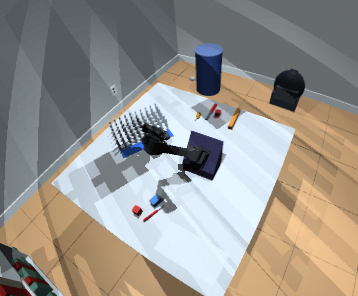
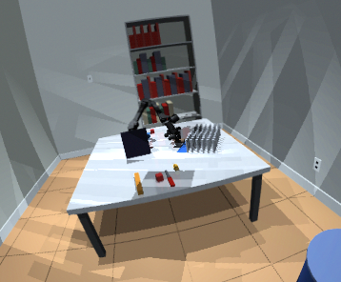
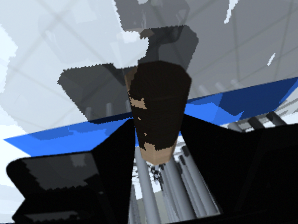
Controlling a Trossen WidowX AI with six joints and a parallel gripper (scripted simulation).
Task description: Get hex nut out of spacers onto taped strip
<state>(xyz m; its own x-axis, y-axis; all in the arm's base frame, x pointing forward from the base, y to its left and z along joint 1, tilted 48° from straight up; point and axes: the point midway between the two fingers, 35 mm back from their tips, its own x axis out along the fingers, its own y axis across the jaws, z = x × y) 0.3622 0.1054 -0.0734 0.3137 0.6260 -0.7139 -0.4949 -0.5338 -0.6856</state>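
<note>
Now: gripper tip 7 cm short of the blue taped strip, 1 cm to the right of it and 3 cm above it. Round my gripper tip: wooden-handled hook tool 9 cm ahead, 5 cm to the right; blue cube 27 cm behind, 35 cm to the left, 1 cm below; yellow piece 11 cm behind, 40 cm to the right, 2 cm below.
</note>
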